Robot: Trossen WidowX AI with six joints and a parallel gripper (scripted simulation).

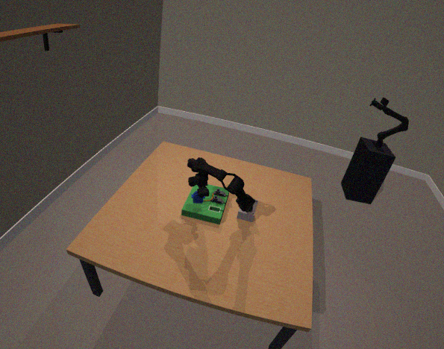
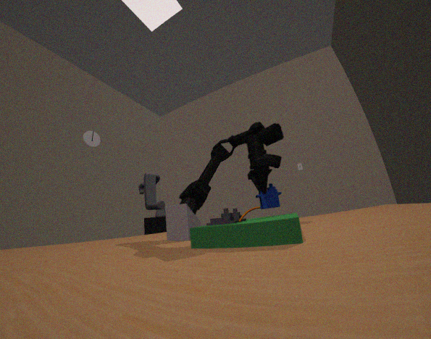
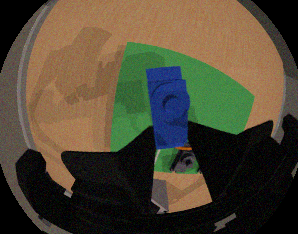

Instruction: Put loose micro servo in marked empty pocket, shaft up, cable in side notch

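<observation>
Right now my gripper tip is 1 cm short of the green deck, 7 cm to the left of it and 10 cm above it.
</observation>
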